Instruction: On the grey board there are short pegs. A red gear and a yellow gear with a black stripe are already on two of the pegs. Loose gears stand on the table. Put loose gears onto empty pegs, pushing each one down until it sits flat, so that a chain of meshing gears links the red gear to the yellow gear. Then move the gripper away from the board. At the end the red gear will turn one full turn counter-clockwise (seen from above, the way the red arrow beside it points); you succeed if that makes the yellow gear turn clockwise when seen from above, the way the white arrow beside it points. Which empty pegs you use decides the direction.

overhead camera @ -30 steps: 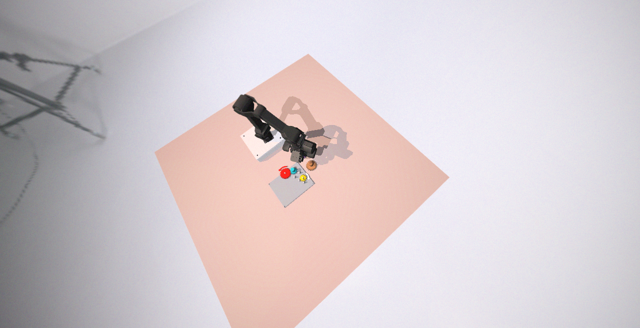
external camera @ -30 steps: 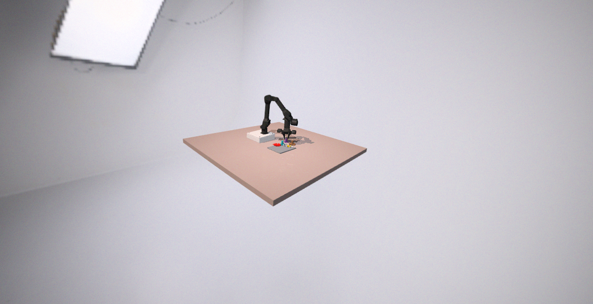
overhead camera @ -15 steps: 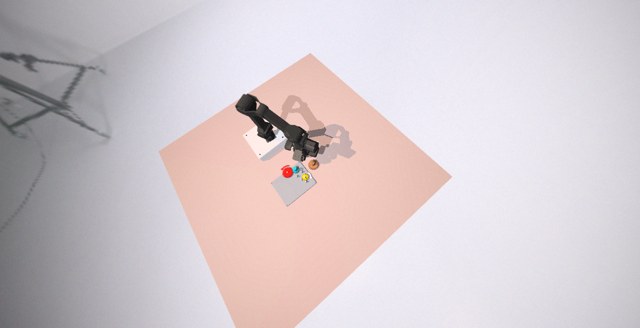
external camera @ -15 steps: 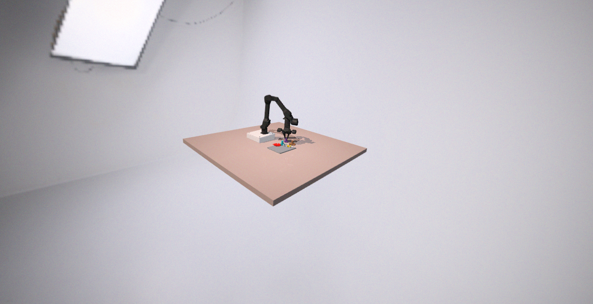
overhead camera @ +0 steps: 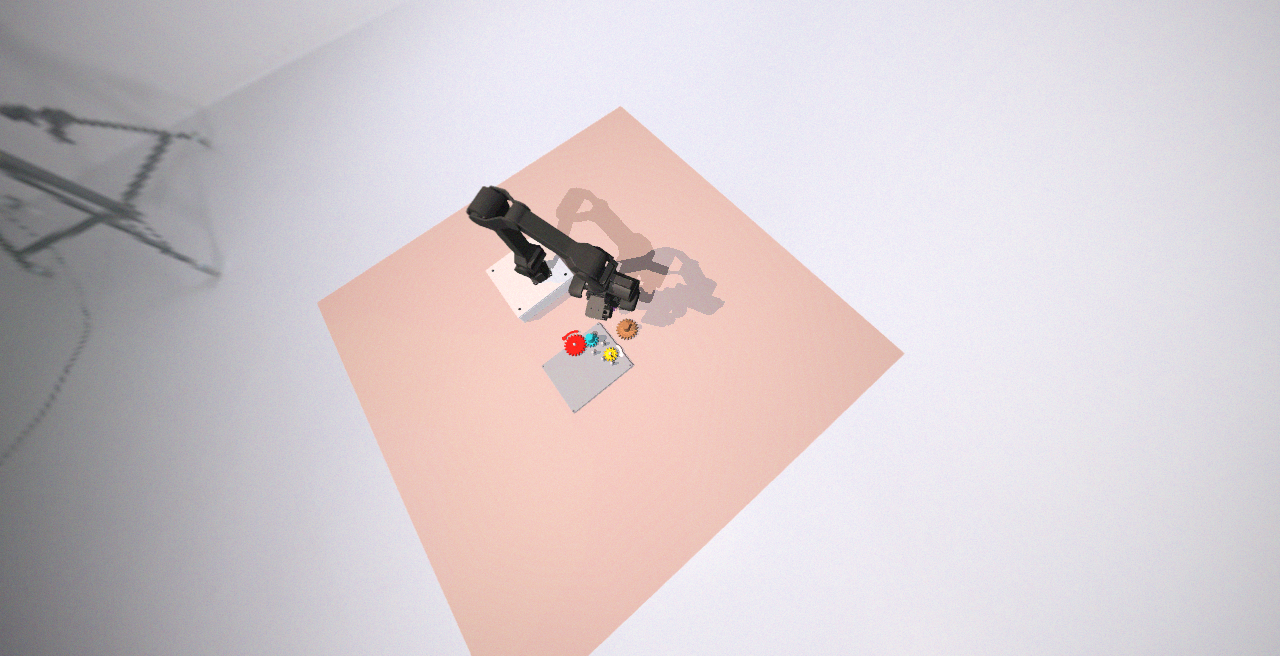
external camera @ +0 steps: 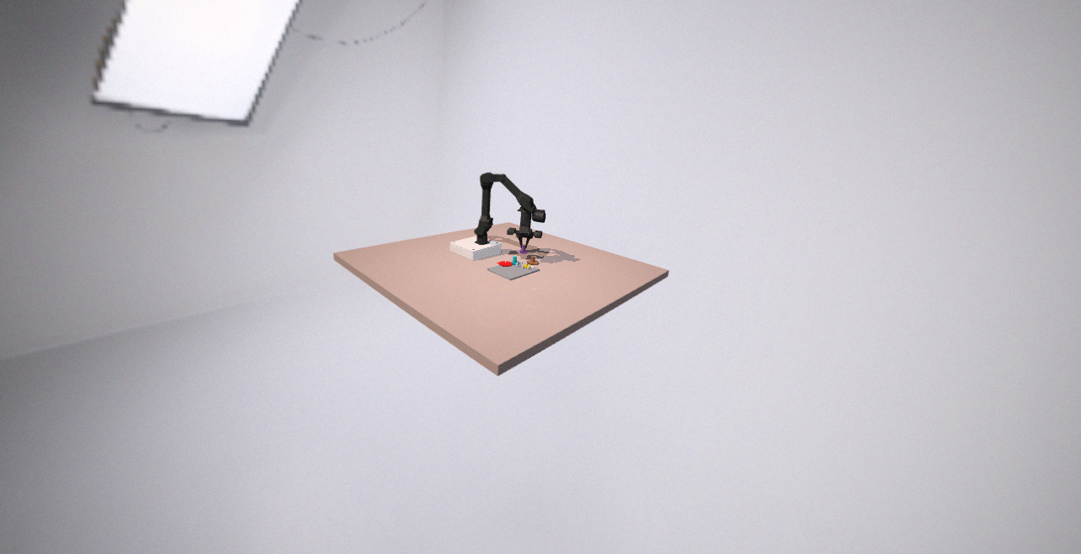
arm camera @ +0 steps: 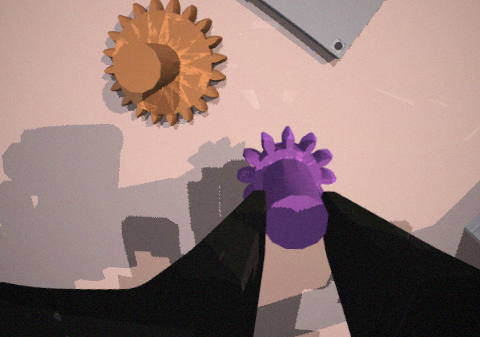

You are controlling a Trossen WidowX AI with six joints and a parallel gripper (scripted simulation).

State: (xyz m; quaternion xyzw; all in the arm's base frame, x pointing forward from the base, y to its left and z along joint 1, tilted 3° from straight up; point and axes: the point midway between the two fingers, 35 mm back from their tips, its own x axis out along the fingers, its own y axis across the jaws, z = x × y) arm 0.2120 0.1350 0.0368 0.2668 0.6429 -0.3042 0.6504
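My gripper tip is now 50 mm short of the teal gear, 100 mm to the left of it and 40 mm above it. The rest, counted from my gripper tip: purple gear 10 mm below; then white arrow 120 mm ahead, 40 mm to the right, 60 mm below; then brown gear 80 mm ahead, 10 mm to the left, 50 mm below.
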